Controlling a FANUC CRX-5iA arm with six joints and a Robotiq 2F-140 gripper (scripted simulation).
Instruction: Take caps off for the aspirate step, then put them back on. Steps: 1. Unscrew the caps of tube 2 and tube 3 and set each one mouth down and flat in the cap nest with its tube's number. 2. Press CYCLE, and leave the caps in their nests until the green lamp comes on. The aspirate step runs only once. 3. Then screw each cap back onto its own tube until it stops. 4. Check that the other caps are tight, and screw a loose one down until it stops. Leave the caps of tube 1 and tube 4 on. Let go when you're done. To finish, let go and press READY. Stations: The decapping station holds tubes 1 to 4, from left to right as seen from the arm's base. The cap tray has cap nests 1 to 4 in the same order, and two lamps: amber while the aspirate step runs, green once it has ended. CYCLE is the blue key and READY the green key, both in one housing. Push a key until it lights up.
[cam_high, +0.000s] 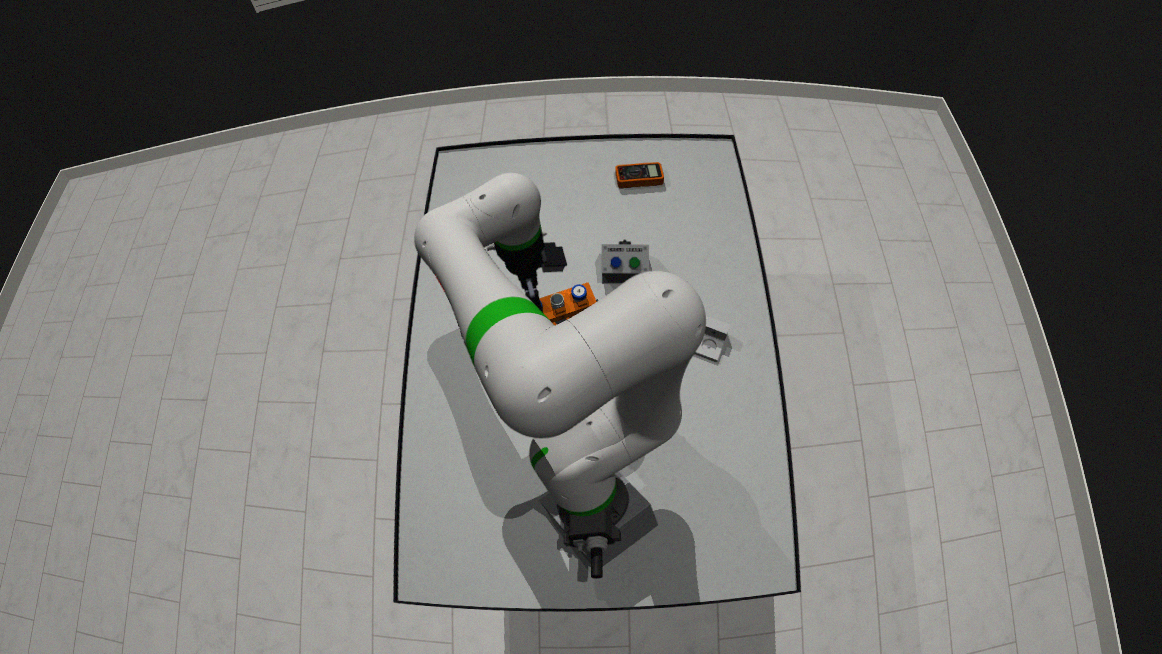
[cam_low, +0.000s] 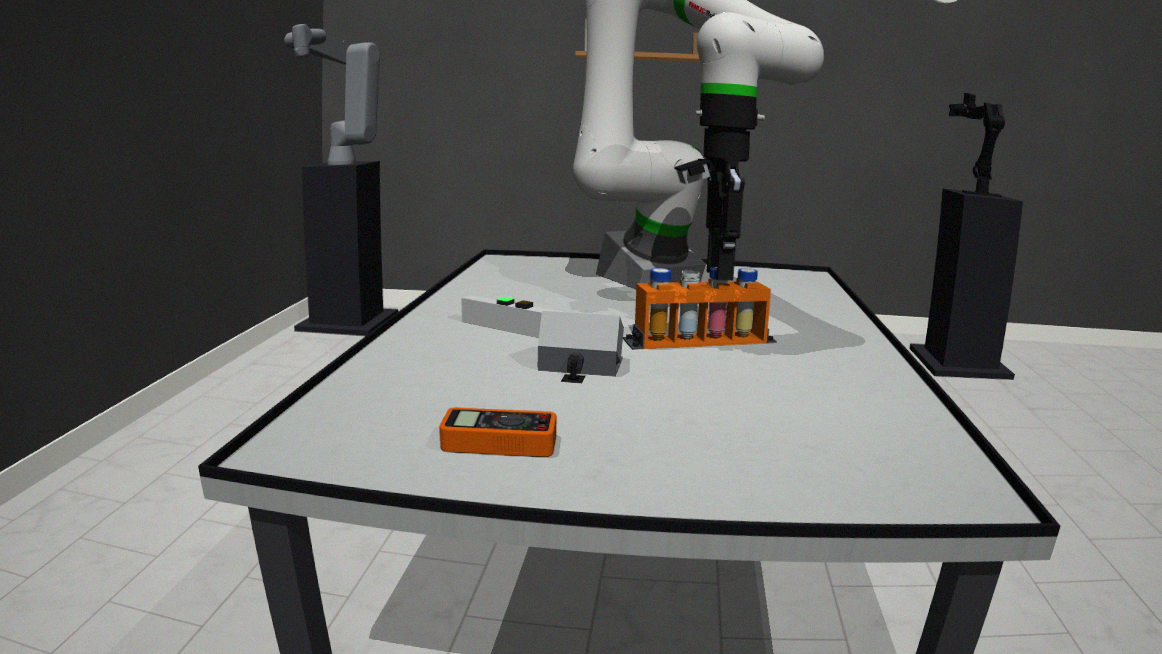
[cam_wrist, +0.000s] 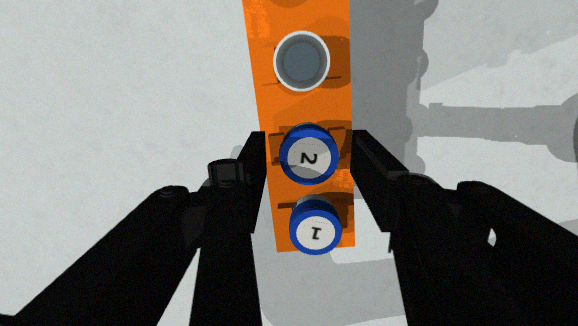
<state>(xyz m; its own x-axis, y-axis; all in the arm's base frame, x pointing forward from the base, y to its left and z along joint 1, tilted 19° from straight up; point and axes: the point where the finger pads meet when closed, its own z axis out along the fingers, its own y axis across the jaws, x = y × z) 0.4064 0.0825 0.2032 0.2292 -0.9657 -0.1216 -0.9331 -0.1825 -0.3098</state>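
The cap 2 is 30 mm below my hand. Round my hand: blue key: 190 mm to the right, 140 mm ahead, 80 mm below; then cap 1: 50 mm to the left, 30 mm below, 20 mm behind; then cap 4: 100 mm to the right, 30 mm below, 30 mm ahead.
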